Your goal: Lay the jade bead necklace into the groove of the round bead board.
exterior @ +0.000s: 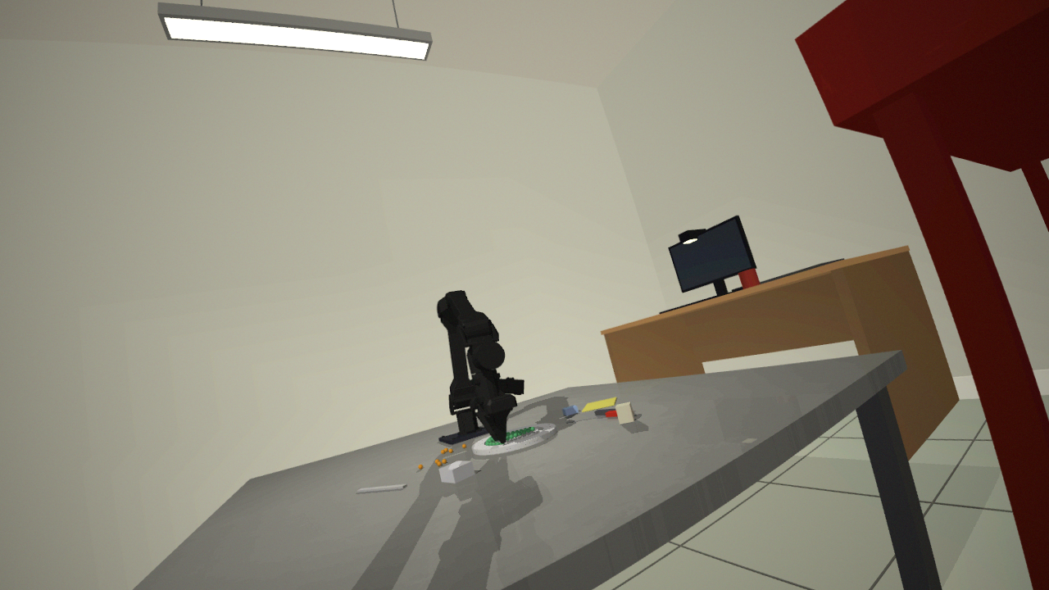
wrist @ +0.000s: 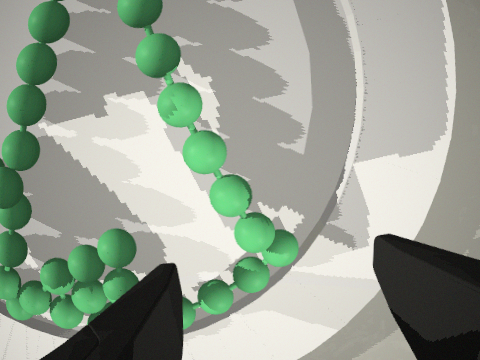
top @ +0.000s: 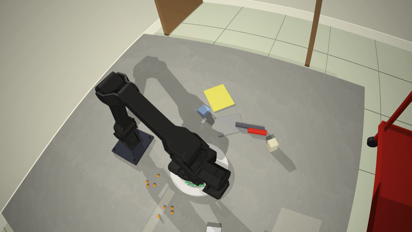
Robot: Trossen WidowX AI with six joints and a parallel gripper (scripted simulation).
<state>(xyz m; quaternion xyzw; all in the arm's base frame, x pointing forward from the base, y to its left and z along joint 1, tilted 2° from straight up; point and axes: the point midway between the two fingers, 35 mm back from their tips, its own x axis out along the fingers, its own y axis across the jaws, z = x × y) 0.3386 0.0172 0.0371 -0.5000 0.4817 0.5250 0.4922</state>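
My gripper tip is 5 cm past the inner disc, 4 cm to the right of it and 1 cm above it. Round my gripper tip: grey rod 26 cm to the right, 4 cm ahead, 2 cm below; grey sheet 25 cm to the left, 6 cm behind, 2 cm below; bead board 5 cm behind, 4 cm to the left, 1 cm below.
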